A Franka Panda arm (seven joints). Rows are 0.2 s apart.
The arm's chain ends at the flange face. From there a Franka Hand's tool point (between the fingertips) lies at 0.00 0.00 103.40 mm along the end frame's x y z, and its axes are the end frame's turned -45 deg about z.
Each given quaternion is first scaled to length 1.
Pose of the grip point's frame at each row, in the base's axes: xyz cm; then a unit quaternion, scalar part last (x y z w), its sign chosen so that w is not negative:
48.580 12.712 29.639 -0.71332 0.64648 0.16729 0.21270
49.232 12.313 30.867 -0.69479 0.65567 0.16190 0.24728
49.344 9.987 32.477 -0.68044 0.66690 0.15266 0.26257
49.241 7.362 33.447 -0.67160 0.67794 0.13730 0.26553
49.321 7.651 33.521 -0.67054 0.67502 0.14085 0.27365
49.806 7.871 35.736 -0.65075 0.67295 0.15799 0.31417
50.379 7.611 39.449 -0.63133 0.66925 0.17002 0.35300
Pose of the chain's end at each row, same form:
48.204 7.338 38.465 -0.41163 0.87025 0.23595 0.13249
48.205 6.565 39.400 -0.39099 0.87165 0.24421 0.16650
47.871 4.187 40.909 -0.37343 0.87653 0.24152 0.18416
47.425 1.749 41.939 -0.36104 0.88334 0.22846 0.19277
47.454 1.890 41.902 -0.36118 0.88024 0.23485 0.19892
47.560 1.444 43.519 -0.34369 0.87076 0.26619 0.22979
47.713 0.649 46.614 -0.32716 0.85991 0.29217 0.26107

